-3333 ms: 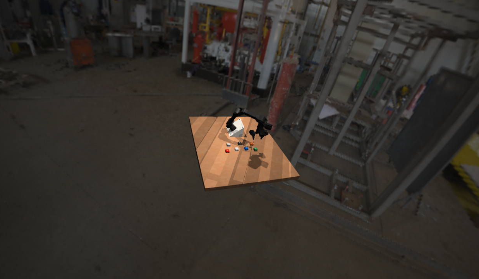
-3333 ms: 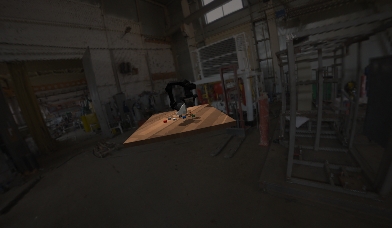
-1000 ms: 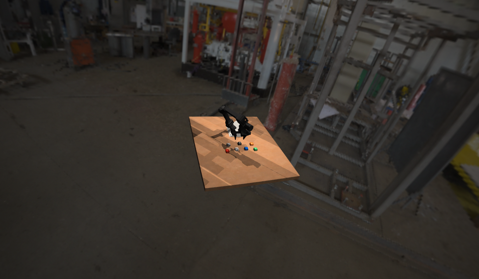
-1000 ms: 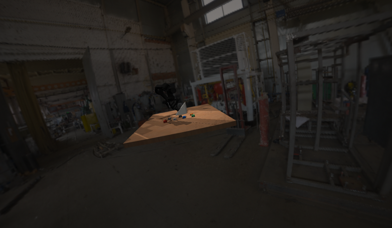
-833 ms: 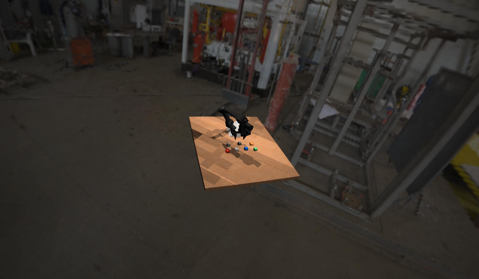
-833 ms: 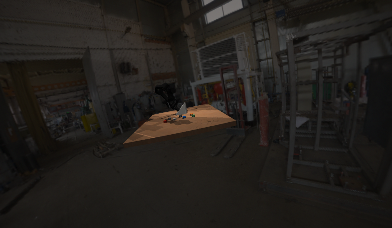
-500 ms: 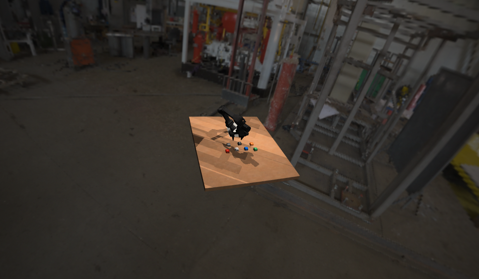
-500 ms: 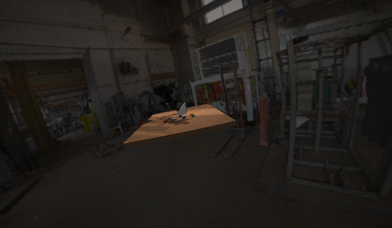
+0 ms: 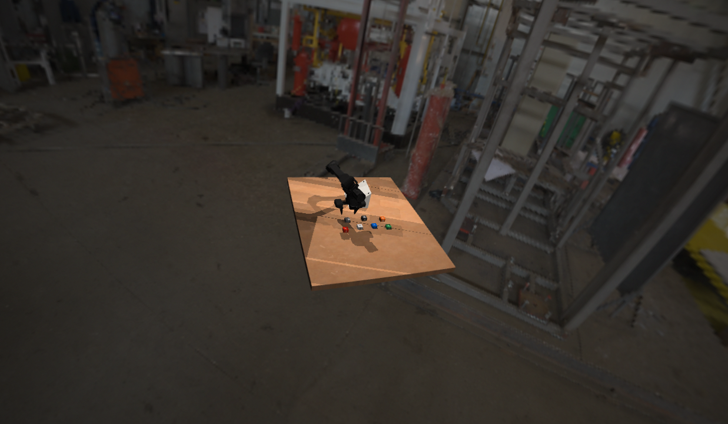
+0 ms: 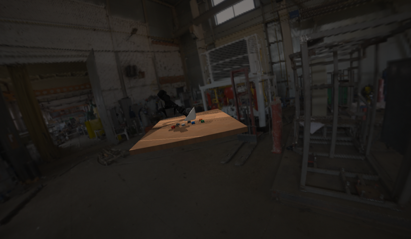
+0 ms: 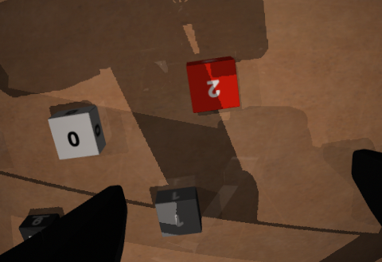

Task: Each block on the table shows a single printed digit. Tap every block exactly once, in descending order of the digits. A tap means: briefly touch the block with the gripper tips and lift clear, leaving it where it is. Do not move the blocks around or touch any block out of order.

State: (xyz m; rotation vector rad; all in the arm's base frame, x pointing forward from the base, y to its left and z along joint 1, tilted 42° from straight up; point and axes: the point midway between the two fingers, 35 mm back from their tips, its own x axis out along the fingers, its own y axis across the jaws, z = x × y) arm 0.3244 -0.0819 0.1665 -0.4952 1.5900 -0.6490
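My gripper tip is 90 mm past the black block, 170 mm to the right of it and 110 mm above it. Also, from my gripper tip: grey block: 80 mm behind, 40 mm to the left, 110 mm below; then white block: 100 mm to the left, 110 mm below; then red block: 10 mm ahead, 110 mm below.
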